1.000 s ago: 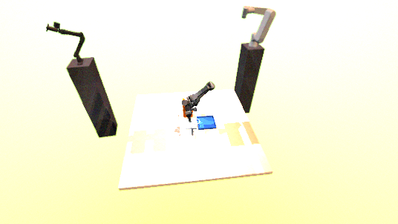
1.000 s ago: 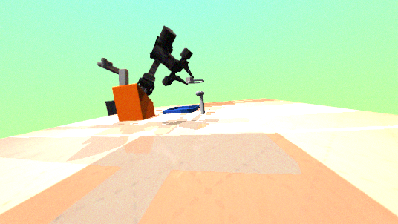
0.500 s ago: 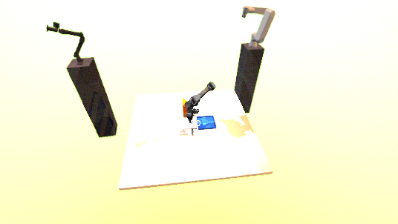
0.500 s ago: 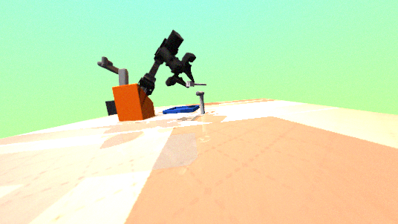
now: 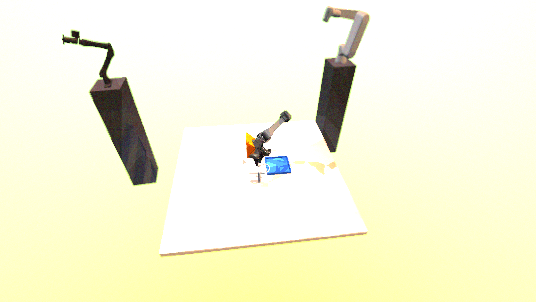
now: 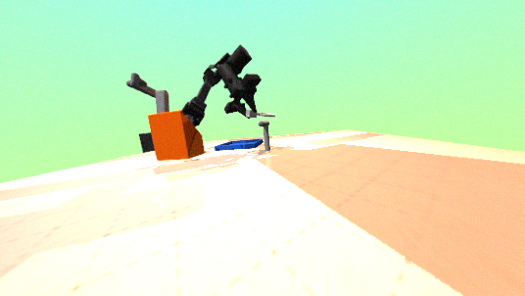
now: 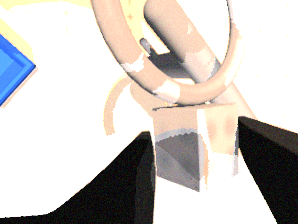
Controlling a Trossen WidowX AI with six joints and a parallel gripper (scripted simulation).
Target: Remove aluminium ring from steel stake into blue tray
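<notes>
My gripper tip is now 30 mm to the right of the aluminium ring and 30 mm short of it. Also, from my gripper tip: blue tray 180 mm to the left, 120 mm below, 100 mm behind.
</notes>
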